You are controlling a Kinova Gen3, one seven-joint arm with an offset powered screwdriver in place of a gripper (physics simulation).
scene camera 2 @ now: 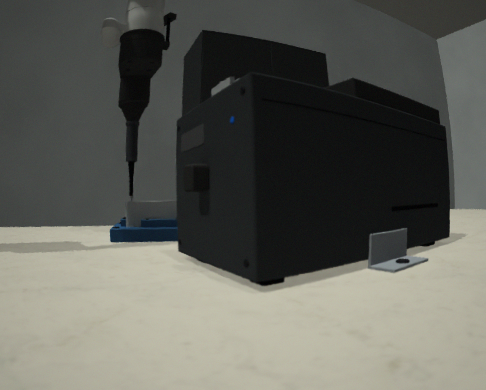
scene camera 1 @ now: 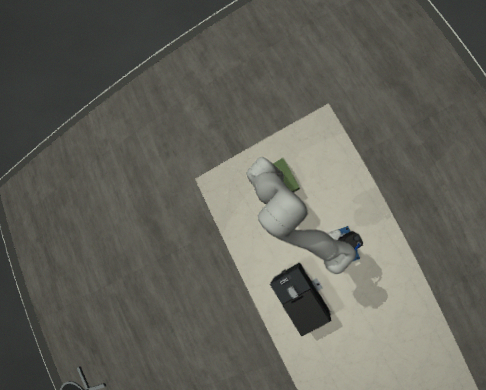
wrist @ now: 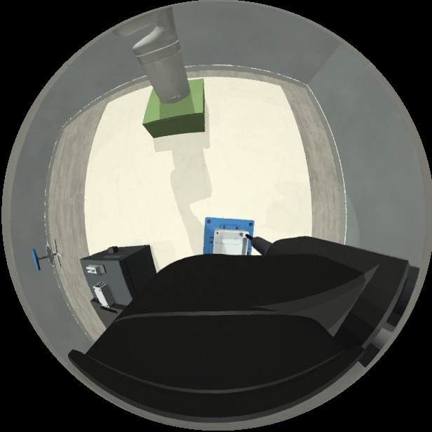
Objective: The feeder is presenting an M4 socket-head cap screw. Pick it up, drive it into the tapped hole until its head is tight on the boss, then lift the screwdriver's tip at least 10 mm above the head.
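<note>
My screwdriver (scene camera 2: pixel 131 195) (wrist: pixel 247 235) stands upright with its tip at a corner of the light housing (scene camera 2: pixel 157 211) (wrist: pixel 216 246). A small pale piece, seemingly the cap screw (scene camera 2: pixel 131 198), shows directly under the tip in scene camera 2, at the level of the housing's top. It is too small to tell whether its head touches the boss. The housing sits on a blue fixture (scene camera 1: pixel 345 230) (scene camera 2: pixel 145 235) (wrist: pixel 207 235). The tapped hole is hidden under the tip. The black feeder (scene camera 1: pixel 312 315) (scene camera 2: pixel 325 175) (wrist: pixel 137 270) stands beside the fixture, apart from the screwdriver.
A green block (scene camera 1: pixel 288 175) (wrist: pixel 175 125) stands by the arm's base. A small grey angle bracket (scene camera 2: pixel 387 250) is at the feeder's foot in scene camera 2. The feeder stands much taller than the blue fixture and hides part of it there.
</note>
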